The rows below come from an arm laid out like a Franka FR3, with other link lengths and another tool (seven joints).
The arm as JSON. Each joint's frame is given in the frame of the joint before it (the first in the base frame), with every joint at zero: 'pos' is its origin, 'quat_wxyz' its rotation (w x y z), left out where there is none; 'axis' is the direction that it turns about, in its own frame. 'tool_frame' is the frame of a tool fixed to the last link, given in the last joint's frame.
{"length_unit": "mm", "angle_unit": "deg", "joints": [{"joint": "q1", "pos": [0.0, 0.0, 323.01], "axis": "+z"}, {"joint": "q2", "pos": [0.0, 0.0, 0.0], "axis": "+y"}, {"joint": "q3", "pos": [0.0, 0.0, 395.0], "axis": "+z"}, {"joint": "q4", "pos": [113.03, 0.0, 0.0], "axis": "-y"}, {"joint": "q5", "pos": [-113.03, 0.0, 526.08], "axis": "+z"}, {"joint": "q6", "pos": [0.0, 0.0, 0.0], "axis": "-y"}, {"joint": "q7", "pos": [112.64, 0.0, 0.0], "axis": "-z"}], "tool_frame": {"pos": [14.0, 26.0, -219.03], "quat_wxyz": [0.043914, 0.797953, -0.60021, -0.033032]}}
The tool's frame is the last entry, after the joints.
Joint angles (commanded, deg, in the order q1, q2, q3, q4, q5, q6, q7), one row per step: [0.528 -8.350 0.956 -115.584 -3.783 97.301 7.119]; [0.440 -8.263 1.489 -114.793 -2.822 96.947 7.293]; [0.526 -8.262 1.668 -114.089 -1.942 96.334 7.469]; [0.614 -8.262 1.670 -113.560 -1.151 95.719 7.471]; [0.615 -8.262 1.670 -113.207 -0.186 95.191 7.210]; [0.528 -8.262 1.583 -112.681 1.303 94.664 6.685]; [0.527 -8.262 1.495 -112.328 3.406 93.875 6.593]
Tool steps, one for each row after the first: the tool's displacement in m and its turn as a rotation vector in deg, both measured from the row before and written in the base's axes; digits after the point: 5 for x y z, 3 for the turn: [0.00241 0.00878 0.00720 0.819 -0.336 -0.029]; [0.00070 0.00626 0.00692 0.786 -0.071 -0.180]; [-0.00016 0.00387 0.00505 0.753 0.114 -0.141]; [-0.00070 0.00353 0.00339 0.966 0.216 0.000]; [0.00012 0.00348 0.00562 1.542 0.055 -0.028]; [-0.00163 0.00661 0.00379 2.058 0.504 -0.485]
